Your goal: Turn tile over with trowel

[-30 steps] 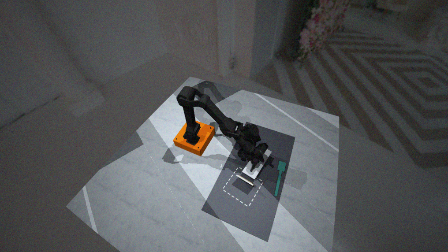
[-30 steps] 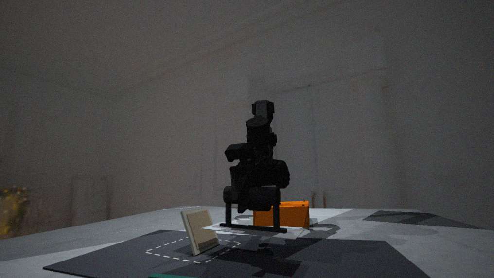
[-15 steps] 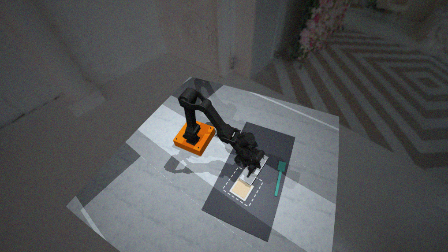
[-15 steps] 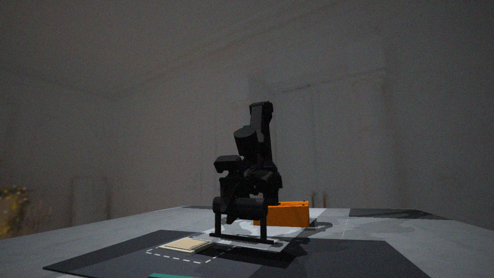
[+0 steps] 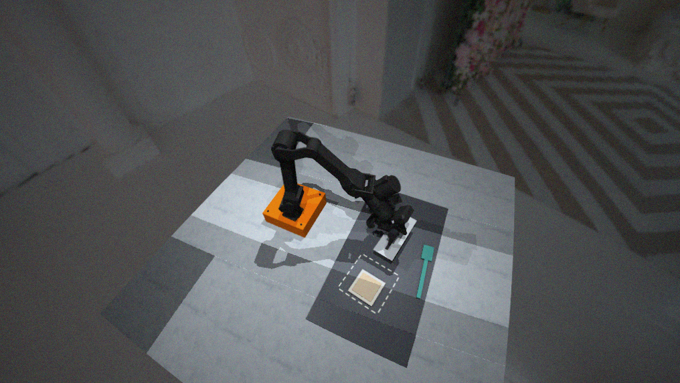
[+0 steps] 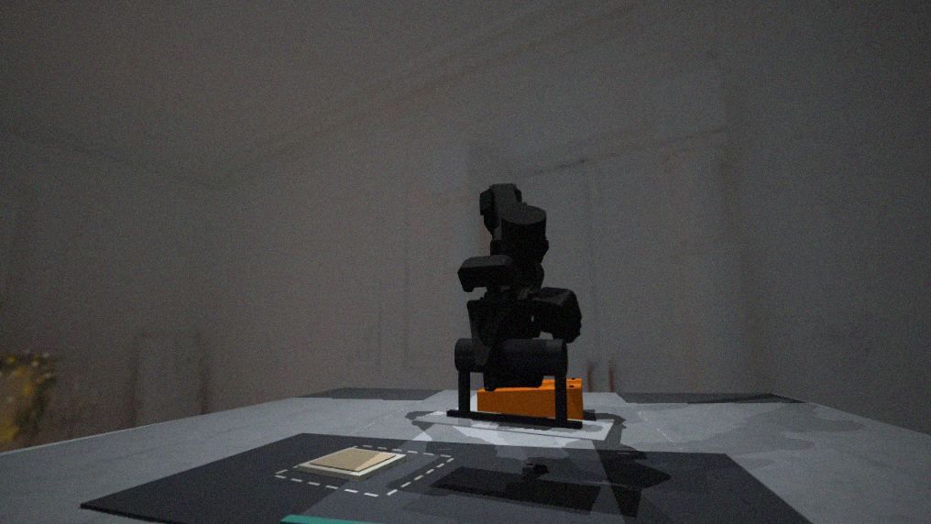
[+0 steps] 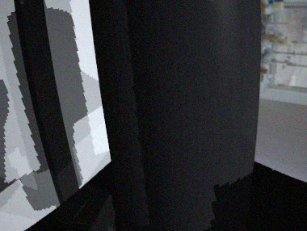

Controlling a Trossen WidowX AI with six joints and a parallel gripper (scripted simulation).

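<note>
My gripper tip is 130 mm above the dark mat, 40 mm to the left of it and 30 mm past it. Also, from my gripper tip: small trowel: 30 mm behind, 10 mm below; then teal trowel: 110 mm below, 110 mm ahead, 20 mm to the right; then tile: 180 mm to the right, 110 mm below, 50 mm behind.
</note>
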